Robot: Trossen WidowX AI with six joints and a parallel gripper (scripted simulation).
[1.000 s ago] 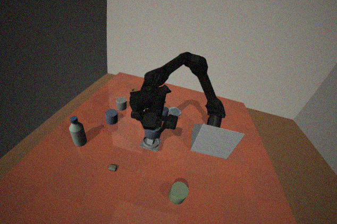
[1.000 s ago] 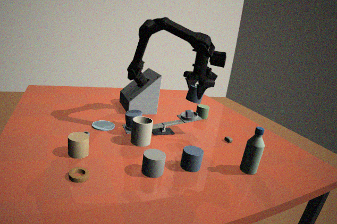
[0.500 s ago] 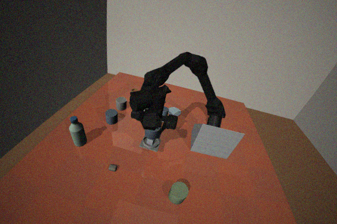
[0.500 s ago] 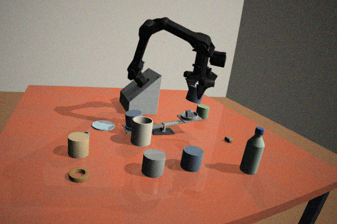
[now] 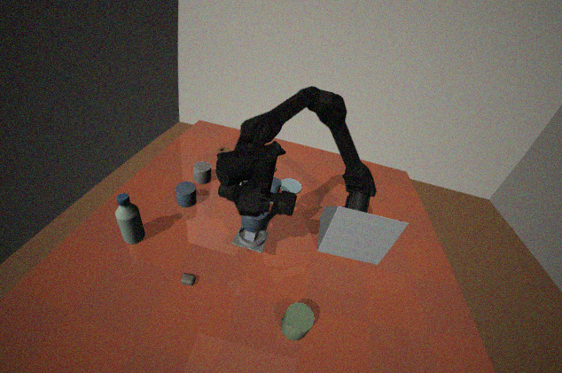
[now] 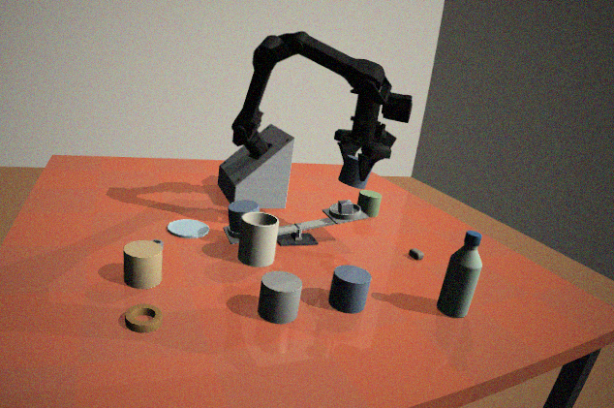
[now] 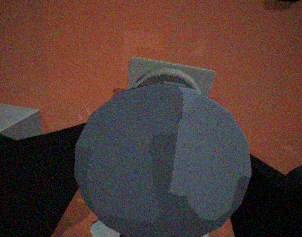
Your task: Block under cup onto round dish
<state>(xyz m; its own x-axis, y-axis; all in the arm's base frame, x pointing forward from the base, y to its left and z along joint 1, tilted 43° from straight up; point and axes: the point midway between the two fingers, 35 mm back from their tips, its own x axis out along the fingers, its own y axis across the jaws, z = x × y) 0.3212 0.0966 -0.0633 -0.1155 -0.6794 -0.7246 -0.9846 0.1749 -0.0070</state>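
Right now my gripper tip is 1 cm to the left of the small grey block and 8 cm above it. Also, from my gripper tip: small grey pebble: 15 cm ahead, 12 cm to the left, 16 cm below; then beige open cup: 5 cm ahead, 27 cm to the right, 13 cm below; then green cylinder: 17 cm behind, 21 cm to the left, 13 cm below.
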